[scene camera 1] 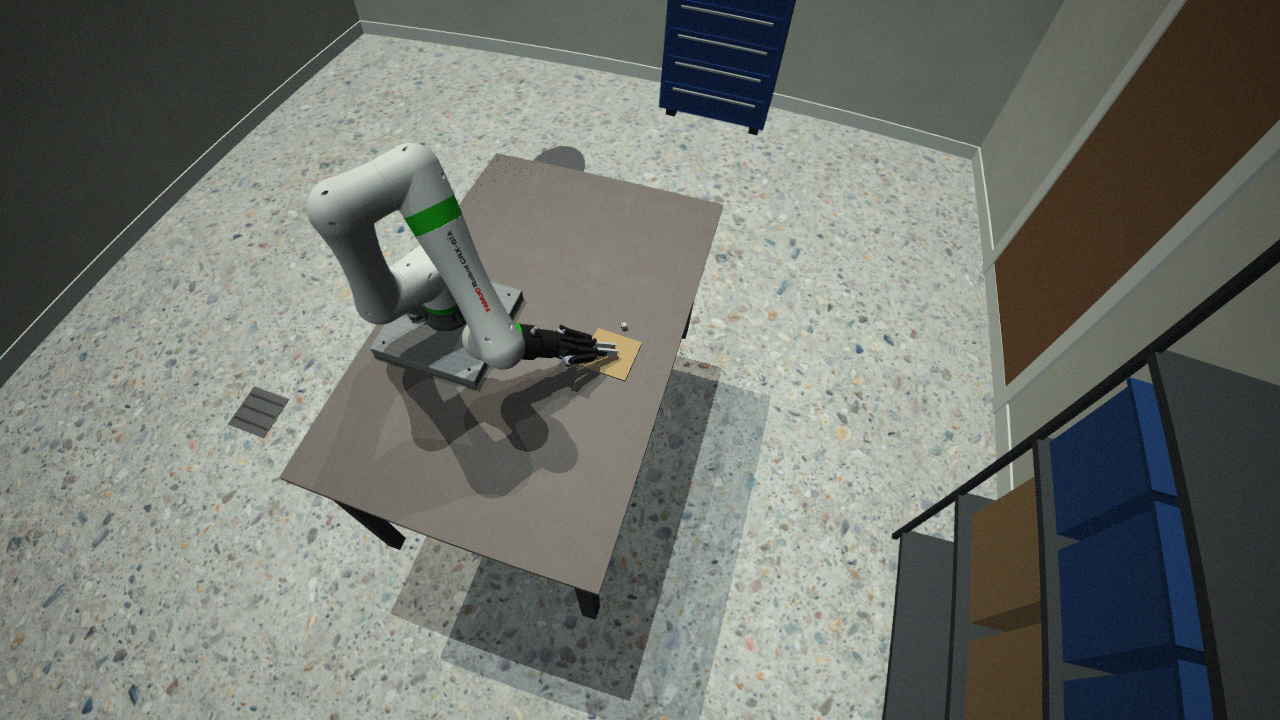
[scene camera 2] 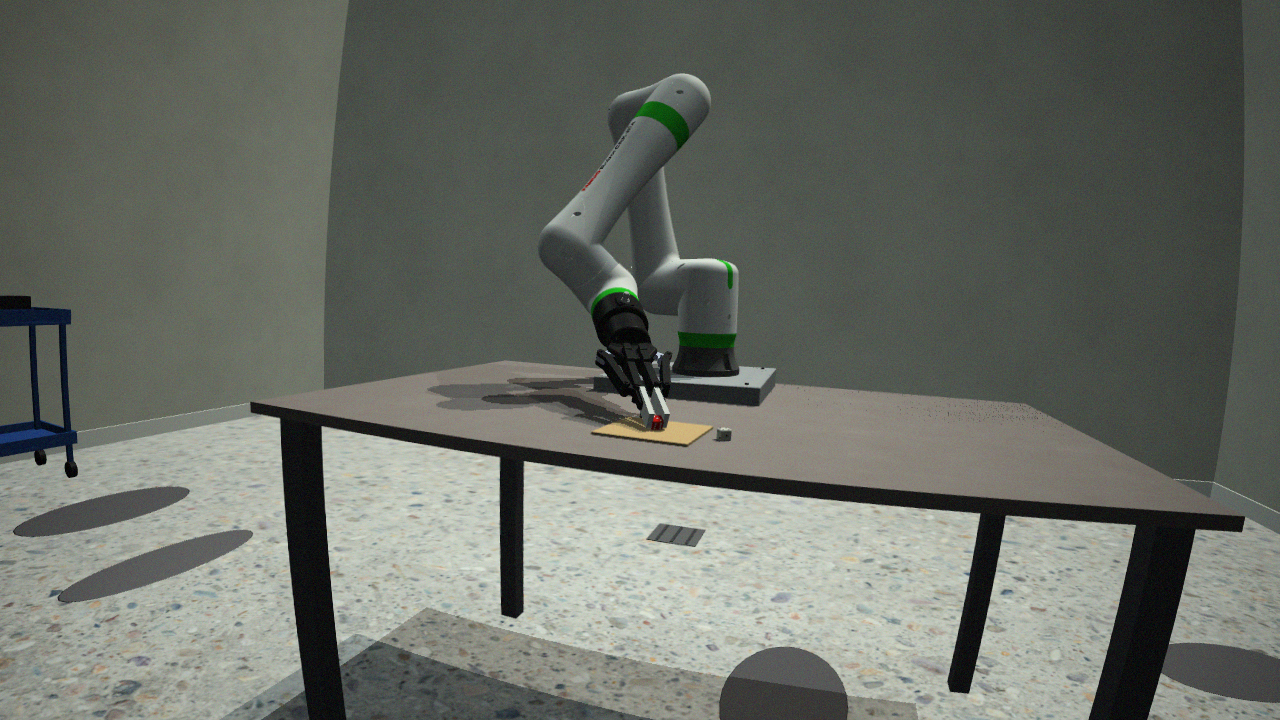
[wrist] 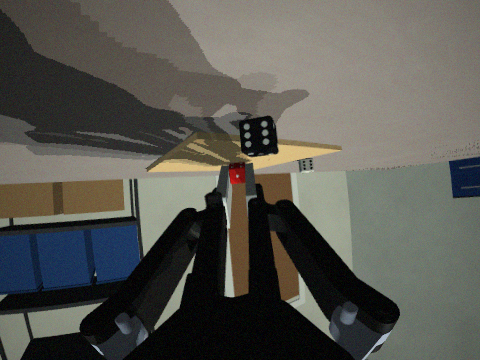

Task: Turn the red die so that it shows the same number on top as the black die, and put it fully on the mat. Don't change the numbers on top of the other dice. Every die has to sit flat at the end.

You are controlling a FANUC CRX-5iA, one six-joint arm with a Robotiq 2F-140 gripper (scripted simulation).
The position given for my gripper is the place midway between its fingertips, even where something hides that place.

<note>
I see my gripper (scene camera 2: 657, 421), a tan mat (scene camera 2: 632, 428) and a black die (wrist: 258, 136).
The tan mat shows as well in scene camera 1 (scene camera 1: 618, 366) and in the wrist view (wrist: 202, 151). My gripper is seen too in scene camera 1 (scene camera 1: 614, 349) and in the wrist view (wrist: 238, 176).
</note>
